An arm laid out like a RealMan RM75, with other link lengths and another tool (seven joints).
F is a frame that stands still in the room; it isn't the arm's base.
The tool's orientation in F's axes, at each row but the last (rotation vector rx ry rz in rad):
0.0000, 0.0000, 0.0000
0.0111, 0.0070, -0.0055
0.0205, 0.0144, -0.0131
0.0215, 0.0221, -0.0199
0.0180, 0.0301, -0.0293
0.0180, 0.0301, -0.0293
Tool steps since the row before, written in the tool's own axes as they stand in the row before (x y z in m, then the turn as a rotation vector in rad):
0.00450, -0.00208, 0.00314, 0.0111, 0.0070, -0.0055
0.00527, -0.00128, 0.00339, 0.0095, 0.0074, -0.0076
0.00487, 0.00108, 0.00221, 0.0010, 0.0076, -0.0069
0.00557, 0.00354, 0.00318, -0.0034, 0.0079, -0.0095
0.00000, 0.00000, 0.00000, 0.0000, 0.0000, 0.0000
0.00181, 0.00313, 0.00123, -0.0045, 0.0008, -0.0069
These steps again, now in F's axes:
0.00450, -0.00208, 0.00314, 0.0111, 0.0070, -0.0055
0.00529, -0.00135, 0.00334, 0.0095, 0.0074, -0.0076
0.00491, 0.00097, 0.00216, 0.0010, 0.0077, -0.0068
0.00571, 0.00336, 0.00313, -0.0034, 0.0082, -0.0093
0.00000, 0.00000, 0.00000, 0.0000, 0.0000, 0.0000
0.00194, 0.00305, 0.00123, -0.0047, 0.0011, -0.0067

